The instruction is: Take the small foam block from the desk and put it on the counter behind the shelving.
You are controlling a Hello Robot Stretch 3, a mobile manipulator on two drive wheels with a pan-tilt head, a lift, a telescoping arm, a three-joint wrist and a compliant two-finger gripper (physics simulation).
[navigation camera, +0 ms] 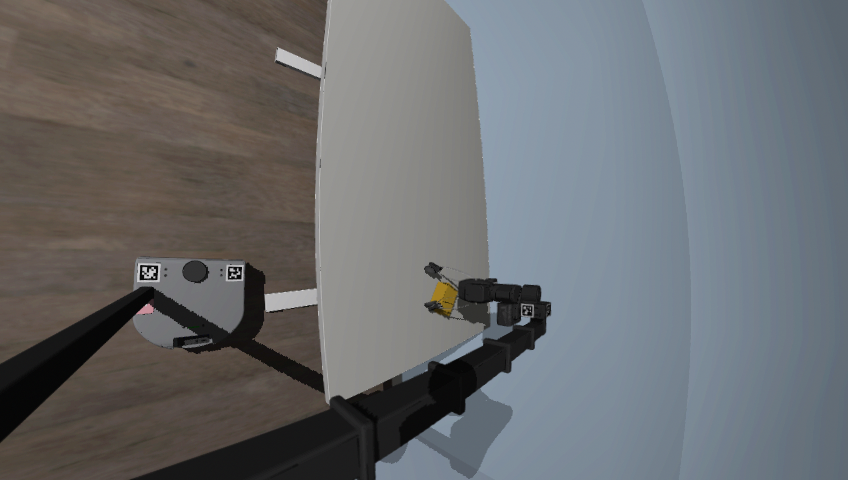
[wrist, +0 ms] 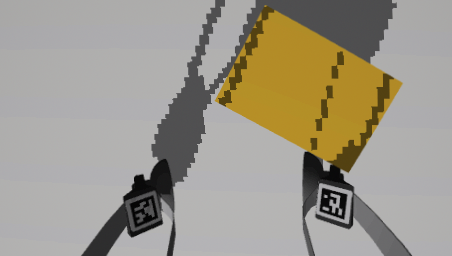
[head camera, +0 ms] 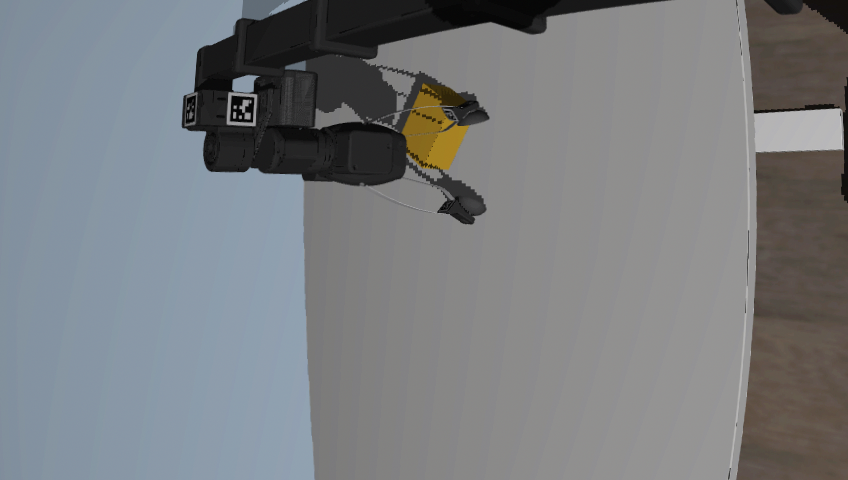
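Pixels of known places: gripper, between the fingertips: (navigation camera: pixel 425 285) (head camera: pixel 482 163); robot's base, origin of its link: (navigation camera: pixel 195 270).
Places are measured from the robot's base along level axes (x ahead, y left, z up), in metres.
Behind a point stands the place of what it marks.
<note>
The yellow foam block (head camera: pixel 447 145) {x -0.041, y -0.620, z 0.741 m} (navigation camera: pixel 443 292) {x -0.041, y -0.620, z 0.758 m} (wrist: pixel 295 80) lies on the grey desk (head camera: pixel 595 267) {x 0.086, y -0.407, z 0.720 m} (navigation camera: pixel 398 148) {x 0.389, y -0.453, z 0.720 m} (wrist: pixel 75 75), turned at an angle to the fingers. My gripper (head camera: pixel 471 160) {x -0.020, y -0.579, z 0.720 m} (navigation camera: pixel 433 288) {x -0.020, y -0.579, z 0.720 m} (wrist: pixel 235 174) {x -0.020, y -0.579, z 0.720 m} is open with nothing between its fingertips. It hangs over the desk, and its shadow falls on the block and desk. In the wrist view the block is above and to the right of the finger gap, and the right fingertip overlaps its lower edge. In the head view one finger covers part of the block. The counter and shelving do not show.
A blue wall (head camera: pixel 148 297) {x 0.196, y -1.011, z 1.003 m} (navigation camera: pixel 595 178) {x 0.355, y -1.003, z 1.168 m} stands along the desk's far side. My arm (head camera: pixel 279 44) {x -0.095, y -0.454, z 1.072 m} (navigation camera: pixel 267 440) {x -0.082, y -0.047, z 1.046 m} reaches past one end of the desk. My base (navigation camera: pixel 226 294) {x -0.081, y -0.104, z 0.160 m} stands on the wooden floor (head camera: pixel 791 237) {x 0.074, y -0.378, z 0.000 m} (navigation camera: pixel 178 148) {x 0.483, y 0.106, z 0.000 m} beside a white desk leg (head camera: pixel 797 130) (navigation camera: pixel 291 300).
</note>
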